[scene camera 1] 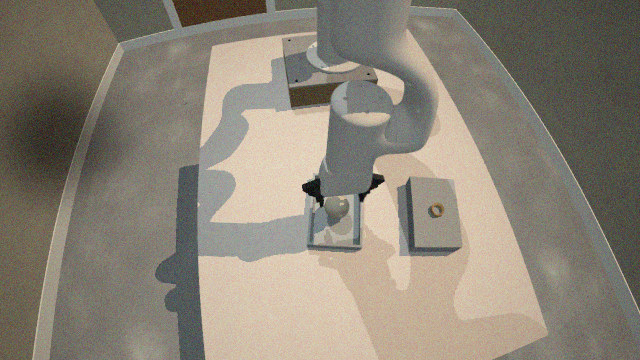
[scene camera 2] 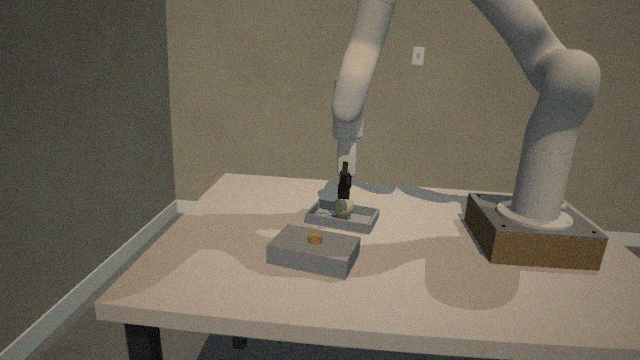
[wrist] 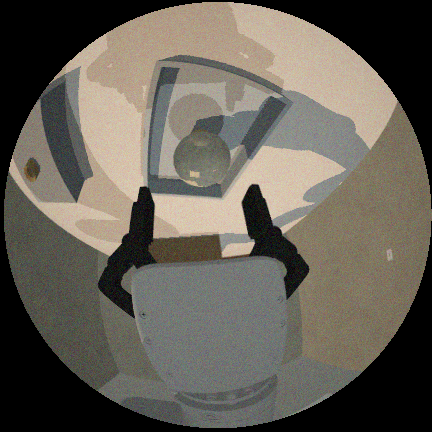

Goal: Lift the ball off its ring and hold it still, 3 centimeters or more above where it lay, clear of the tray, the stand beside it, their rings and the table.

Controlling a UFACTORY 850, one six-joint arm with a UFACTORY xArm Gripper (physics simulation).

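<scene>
The ball is round and grey-beige, partly shaded. It sits inside the shallow grey tray, near the end towards the robot base. The ring under it is mostly hidden; a brownish edge shows below the ball in scene camera 2. My gripper is wide open and empty, pointing down. Its fingertips are at about the height of the ball's top, one towards each side. In the wrist view the ball shows beyond the fingertips, between their lines.
The grey block stand is beside the tray, with an empty orange ring on top. The robot's base box is at the table's far end in scene camera 1.
</scene>
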